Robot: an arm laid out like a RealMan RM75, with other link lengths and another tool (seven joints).
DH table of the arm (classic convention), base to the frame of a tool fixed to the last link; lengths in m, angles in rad. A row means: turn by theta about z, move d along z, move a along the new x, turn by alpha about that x. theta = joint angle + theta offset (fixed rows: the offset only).
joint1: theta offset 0; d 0.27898; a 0; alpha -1.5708
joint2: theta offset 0; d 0; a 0; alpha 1.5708
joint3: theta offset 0; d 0.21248; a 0; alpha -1.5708
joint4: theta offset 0; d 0; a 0; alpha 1.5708
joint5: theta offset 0; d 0.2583; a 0; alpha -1.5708
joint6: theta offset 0; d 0; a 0; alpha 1.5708
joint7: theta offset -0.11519; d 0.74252; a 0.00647; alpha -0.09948
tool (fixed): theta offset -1.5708; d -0.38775; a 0; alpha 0
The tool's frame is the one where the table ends.
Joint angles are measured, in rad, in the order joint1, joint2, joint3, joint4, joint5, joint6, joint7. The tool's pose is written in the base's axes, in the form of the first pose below.
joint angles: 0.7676, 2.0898, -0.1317, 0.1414, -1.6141, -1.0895, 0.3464
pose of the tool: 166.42 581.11 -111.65 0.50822 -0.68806 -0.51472 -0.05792
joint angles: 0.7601, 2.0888, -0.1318, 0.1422, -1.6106, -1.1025, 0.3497
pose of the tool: 167.40 579.78 -108.53 0.51280 -0.68736 -0.51135 -0.05551
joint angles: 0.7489, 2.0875, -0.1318, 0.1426, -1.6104, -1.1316, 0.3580
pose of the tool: 165.38 576.63 -103.33 0.52093 -0.68414 -0.50824 -0.04768
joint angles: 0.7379, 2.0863, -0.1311, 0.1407, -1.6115, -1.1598, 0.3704
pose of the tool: 163.83 573.78 -97.70 0.52893 -0.68135 -0.50440 -0.03963
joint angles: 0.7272, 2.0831, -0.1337, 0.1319, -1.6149, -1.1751, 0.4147
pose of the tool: 167.80 572.60 -93.42 0.53369 -0.68712 -0.49213 -0.02900
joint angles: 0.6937, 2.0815, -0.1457, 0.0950, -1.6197, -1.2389, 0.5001
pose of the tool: 172.94 566.90 -76.93 0.54913 -0.68821 -0.47413 -0.00567
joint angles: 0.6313, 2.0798, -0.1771, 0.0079, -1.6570, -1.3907, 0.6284
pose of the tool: 167.07 545.80 -48.83 0.56360 -0.67416 -0.47547 0.04228
